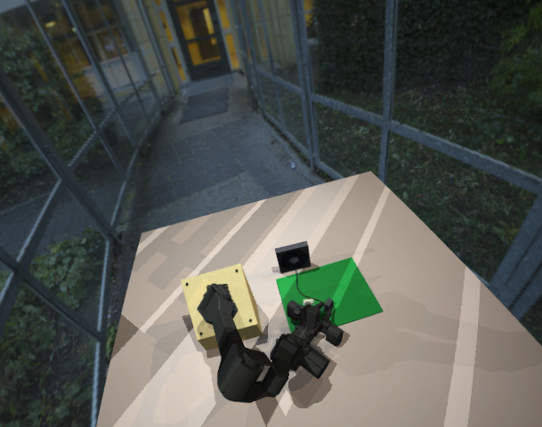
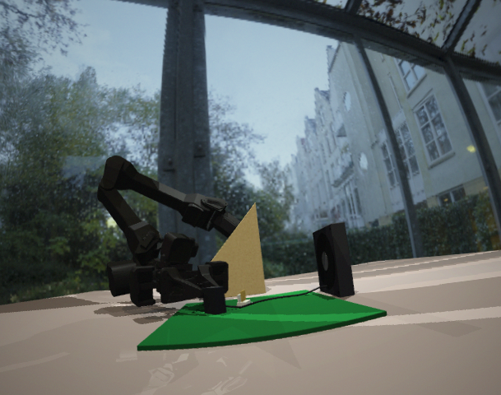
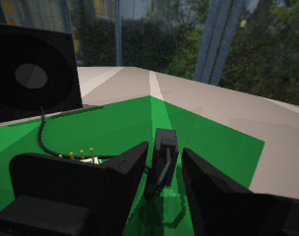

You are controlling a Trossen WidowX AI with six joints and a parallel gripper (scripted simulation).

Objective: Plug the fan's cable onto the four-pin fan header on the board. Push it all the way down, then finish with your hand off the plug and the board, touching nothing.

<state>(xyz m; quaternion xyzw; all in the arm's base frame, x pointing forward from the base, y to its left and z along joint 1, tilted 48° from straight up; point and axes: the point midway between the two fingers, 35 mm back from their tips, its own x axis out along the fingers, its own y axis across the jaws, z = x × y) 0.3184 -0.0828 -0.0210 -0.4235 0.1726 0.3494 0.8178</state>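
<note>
Right now the black plug is 10 mm below my gripper tip. From my gripper tip the other things lie so: black fan (200 mm to the left, 80 mm behind, 20 mm above); green board (60 mm to the left, 50 mm below, 10 mm ahead).
</note>
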